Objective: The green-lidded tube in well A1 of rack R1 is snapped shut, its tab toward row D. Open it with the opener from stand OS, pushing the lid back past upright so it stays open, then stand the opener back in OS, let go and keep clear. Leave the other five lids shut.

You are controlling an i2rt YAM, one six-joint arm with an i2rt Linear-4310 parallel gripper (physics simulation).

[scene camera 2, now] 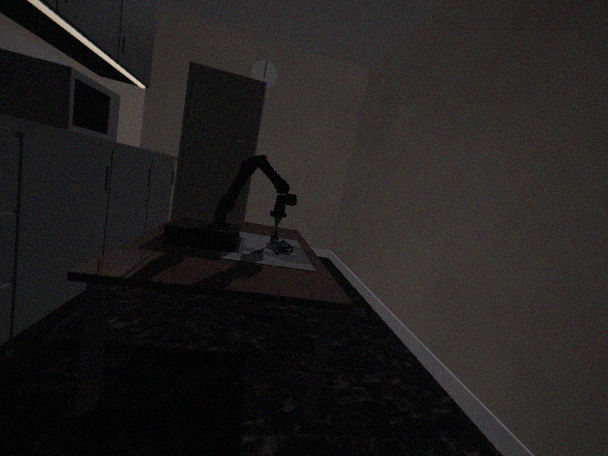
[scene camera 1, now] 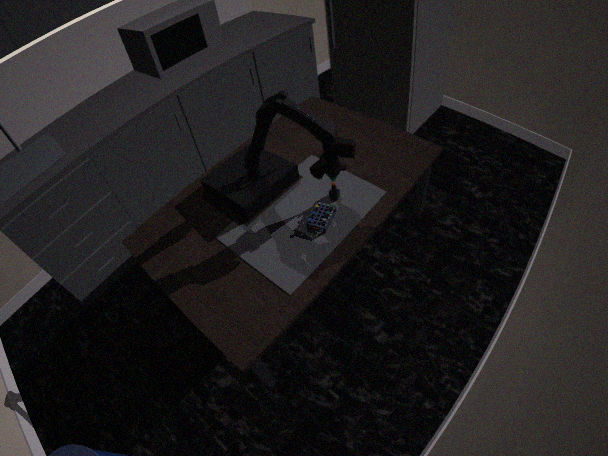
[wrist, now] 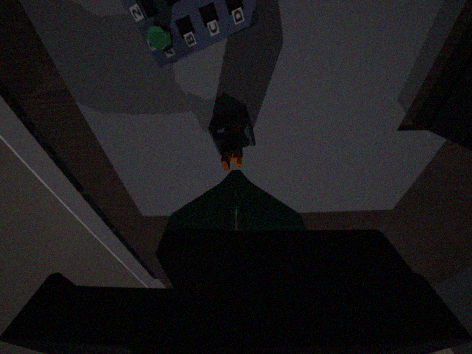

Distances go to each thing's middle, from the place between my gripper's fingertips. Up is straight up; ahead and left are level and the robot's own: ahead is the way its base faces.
Labels:
My hand is 5 cm above the dark opener (wrist: 231,150) and 1 cm to the left of it.

